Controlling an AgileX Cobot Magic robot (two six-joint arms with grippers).
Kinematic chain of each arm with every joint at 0, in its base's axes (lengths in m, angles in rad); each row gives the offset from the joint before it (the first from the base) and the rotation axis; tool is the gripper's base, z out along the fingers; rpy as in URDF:
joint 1: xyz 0 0 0.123 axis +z
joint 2: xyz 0 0 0 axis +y
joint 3: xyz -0.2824 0 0.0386 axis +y
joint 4: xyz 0.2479 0 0.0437 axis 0.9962 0 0.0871
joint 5: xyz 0 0 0 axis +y
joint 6: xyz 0.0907 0 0.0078 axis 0.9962 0 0.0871
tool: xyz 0 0 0 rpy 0 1.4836 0
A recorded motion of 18 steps. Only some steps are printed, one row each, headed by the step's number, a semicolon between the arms.
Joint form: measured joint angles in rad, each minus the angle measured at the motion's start. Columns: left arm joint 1, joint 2, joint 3, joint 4, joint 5, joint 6; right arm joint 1, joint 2, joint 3, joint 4, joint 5, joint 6.
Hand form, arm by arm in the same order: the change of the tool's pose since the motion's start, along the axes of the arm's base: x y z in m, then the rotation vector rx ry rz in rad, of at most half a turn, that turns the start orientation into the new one. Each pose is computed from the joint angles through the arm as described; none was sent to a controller.
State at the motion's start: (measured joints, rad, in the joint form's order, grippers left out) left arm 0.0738 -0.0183 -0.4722 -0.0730 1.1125 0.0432; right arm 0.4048 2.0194 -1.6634 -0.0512 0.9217 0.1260
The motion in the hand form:
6: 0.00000 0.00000 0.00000 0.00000 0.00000 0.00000; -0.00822 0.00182 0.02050 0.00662 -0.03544 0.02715
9: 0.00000 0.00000 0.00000 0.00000 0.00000 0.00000; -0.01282 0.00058 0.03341 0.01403 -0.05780 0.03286
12: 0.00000 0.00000 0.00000 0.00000 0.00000 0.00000; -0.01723 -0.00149 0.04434 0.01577 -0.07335 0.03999
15: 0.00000 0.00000 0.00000 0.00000 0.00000 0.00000; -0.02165 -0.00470 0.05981 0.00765 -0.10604 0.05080
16: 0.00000 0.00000 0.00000 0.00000 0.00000 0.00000; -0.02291 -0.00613 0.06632 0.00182 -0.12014 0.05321
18: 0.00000 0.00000 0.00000 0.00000 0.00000 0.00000; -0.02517 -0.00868 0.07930 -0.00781 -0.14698 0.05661
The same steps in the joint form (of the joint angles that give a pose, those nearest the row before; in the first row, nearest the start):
6: 0.0000 0.0000 0.0000 0.0000 0.0000 0.0000; 0.0117 -0.0486 0.0009 -0.0013 0.0119 -0.0171
9: 0.0000 0.0000 0.0000 0.0000 0.0000 0.0000; 0.0134 -0.0793 0.0009 -0.0013 0.0190 -0.0219
12: 0.0000 0.0000 0.0000 0.0000 0.0000 0.0000; 0.0134 -0.1061 0.0009 -0.0023 0.0305 -0.0302
15: 0.0000 0.0000 0.0000 0.0000 0.0000 0.0000; 0.0137 -0.1380 -0.0078 -0.0186 0.0437 -0.0397
16: 0.0000 0.0000 0.0000 0.0000 0.0000 0.0000; 0.0137 -0.1486 -0.0159 -0.0287 0.0516 -0.0415
18: 0.0000 0.0000 0.0000 0.0000 0.0000 0.0000; 0.0137 -0.1670 -0.0363 -0.0464 0.0691 -0.0448

